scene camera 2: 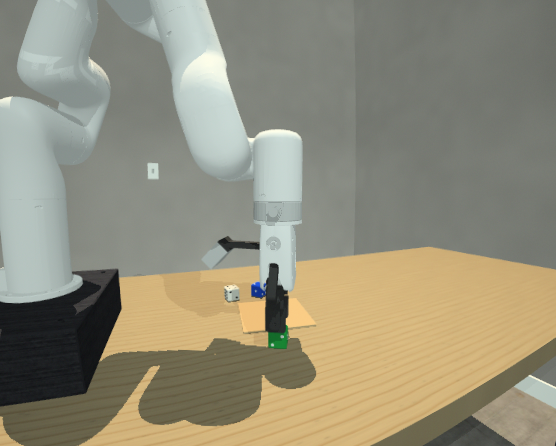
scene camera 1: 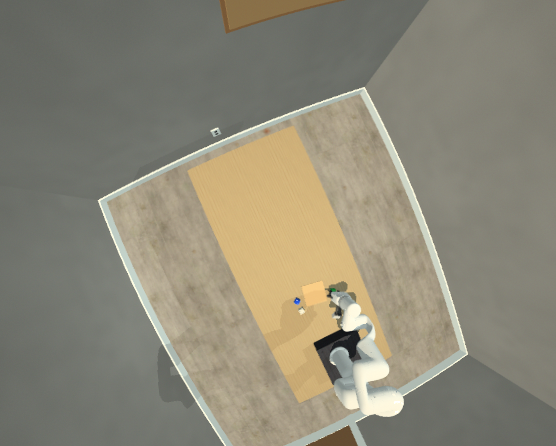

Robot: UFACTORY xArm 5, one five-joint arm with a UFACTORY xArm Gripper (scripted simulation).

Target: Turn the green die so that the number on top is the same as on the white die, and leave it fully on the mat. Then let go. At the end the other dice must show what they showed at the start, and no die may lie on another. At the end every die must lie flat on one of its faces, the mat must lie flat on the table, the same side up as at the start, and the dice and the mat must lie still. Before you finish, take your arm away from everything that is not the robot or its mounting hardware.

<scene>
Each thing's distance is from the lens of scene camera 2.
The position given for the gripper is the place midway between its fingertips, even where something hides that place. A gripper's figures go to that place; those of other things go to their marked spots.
gripper (scene camera 2: 277,324): 0.46 m
tan mat (scene camera 2: 252,314): 0.57 m
</scene>
